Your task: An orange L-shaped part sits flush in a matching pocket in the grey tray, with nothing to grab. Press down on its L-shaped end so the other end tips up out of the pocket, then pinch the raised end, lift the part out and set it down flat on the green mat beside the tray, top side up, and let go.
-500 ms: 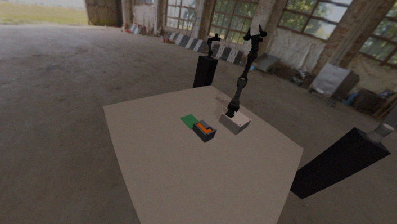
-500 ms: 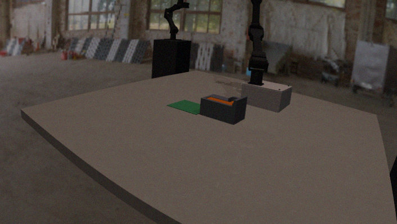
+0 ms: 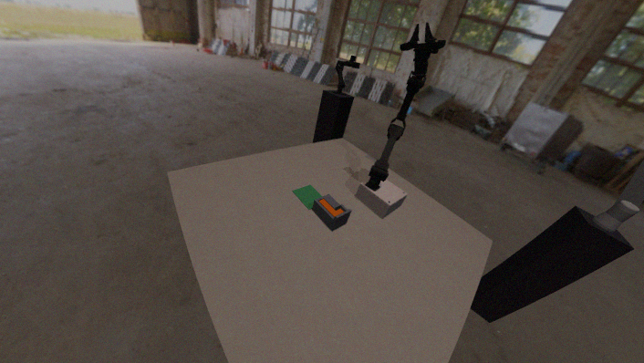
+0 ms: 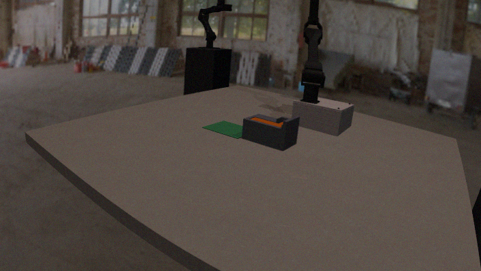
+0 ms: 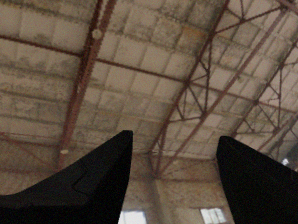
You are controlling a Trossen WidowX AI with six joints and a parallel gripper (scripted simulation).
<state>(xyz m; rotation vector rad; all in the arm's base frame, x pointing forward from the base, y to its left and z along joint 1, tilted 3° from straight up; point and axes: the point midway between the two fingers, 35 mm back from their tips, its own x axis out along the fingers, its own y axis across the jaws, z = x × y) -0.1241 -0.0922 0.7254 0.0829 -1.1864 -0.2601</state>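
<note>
Now: the orange L-shaped part 420 mm ahead of my gripper tip, 80 mm to the left of it and 790 mm below it. The rest, counted from my gripper tip: green mat (390 mm ahead, 80 mm to the right, 860 mm below).
</note>
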